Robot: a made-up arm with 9 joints.
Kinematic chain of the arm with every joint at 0, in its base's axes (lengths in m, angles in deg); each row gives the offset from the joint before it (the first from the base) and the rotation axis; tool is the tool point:
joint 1: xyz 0 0 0.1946 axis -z
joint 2: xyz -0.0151 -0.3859 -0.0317 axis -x
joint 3: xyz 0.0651 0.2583 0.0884 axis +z
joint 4: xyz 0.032 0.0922 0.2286 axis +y
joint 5: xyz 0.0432 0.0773 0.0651 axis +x
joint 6: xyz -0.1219 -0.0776 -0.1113 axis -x
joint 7: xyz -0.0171 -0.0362 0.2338 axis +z
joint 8: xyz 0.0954 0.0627 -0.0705 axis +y
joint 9: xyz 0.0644 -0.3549 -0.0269 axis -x
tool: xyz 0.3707 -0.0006 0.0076
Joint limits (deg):
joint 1: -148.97..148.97
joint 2: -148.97..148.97
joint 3: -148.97..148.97
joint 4: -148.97..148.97
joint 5: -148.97..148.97
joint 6: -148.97..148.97
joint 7: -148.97..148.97
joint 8: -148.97..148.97
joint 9: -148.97..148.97
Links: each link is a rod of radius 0.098 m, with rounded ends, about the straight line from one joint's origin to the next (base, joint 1, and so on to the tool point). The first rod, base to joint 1, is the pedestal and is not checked.
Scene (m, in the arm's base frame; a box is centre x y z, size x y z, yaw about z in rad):
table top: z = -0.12
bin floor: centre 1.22 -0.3 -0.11 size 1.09 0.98 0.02 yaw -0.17
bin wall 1: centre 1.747 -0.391 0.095 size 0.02 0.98 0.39 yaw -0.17
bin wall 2: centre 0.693 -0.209 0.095 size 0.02 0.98 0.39 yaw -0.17
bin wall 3: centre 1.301 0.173 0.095 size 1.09 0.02 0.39 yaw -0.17
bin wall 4: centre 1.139 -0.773 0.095 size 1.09 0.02 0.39 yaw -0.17
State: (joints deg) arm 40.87 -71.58 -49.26 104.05 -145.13 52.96 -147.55 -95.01 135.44
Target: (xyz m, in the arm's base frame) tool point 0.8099 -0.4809 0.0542
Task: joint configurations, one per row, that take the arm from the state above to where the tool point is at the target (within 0.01 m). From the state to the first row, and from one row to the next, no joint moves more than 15 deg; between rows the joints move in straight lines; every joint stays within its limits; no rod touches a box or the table.
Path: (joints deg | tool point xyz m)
1: 26.01 -66.55 -41.08 106.84 -144.43 58.93 -146.22 -94.27 135.49 | -0.6025 -0.7823 0.6337
2: 11.14 -61.53 -32.90 109.64 -143.74 64.89 -144.89 -93.52 135.55 | -0.3484 -0.9245 0.6020
3: -3.72 -56.50 -24.72 112.43 -143.04 70.86 -143.56 -92.78 135.60 | -0.0397 -0.9846 0.5828
4: -18.59 -51.48 -16.54 115.22 -142.34 76.82 -142.23 -92.03 135.66 | 0.2900 -0.9342 0.5788
5: -33.45 -46.45 -8.36 118.02 -141.64 82.79 -140.90 -91.29 135.71 | 0.5912 -0.7617 0.5902
6: -48.32 -41.43 -0.18 120.81 -140.95 88.75 -139.57 -90.54 135.77 | 0.8100 -0.4808 0.6147
7: -45.17 -52.73 -2.72 120.50 -143.62 93.60 -142.70 -94.45 135.75 | 0.8528 -0.5266 0.4086
8: -42.02 -64.04 -5.27 120.20 -146.30 98.44 -145.84 -98.35 135.74 | 0.8477 -0.5255 0.2146
9: -38.87 -75.35 -7.81 119.89 -148.97 103.28 -148.97 -102.25 135.73 | 0.8099 -0.4809 0.0542

